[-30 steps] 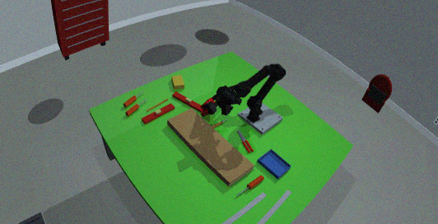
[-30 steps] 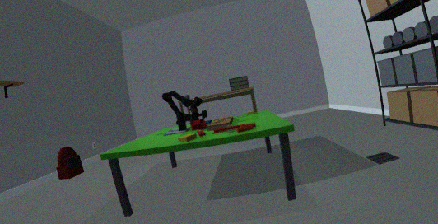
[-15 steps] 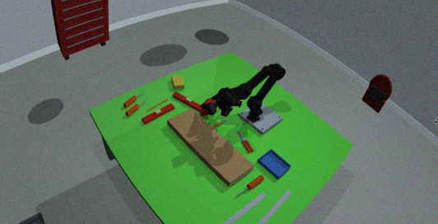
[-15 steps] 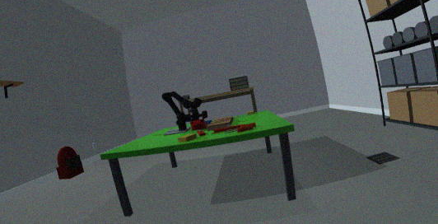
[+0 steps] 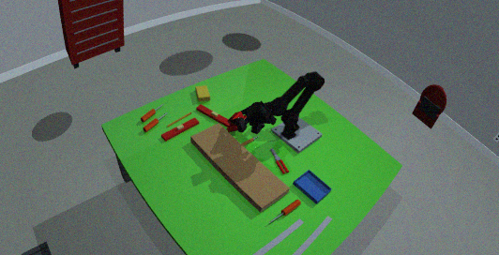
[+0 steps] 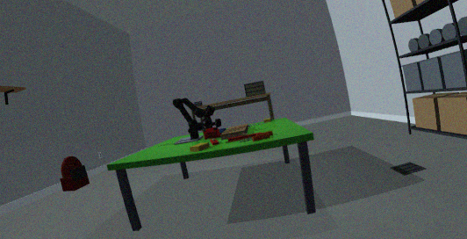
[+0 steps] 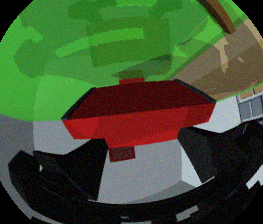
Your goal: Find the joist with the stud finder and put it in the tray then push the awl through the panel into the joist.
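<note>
Now: the awl 30 mm behind my gripper tip, 120 mm to the left of it and 70 mm below it. Also, from my gripper tip: stud finder 10 mm ahead, 10 mm to the left, 10 mm below; then blue tray 70 mm behind, 530 mm to the left, 70 mm below.
</note>
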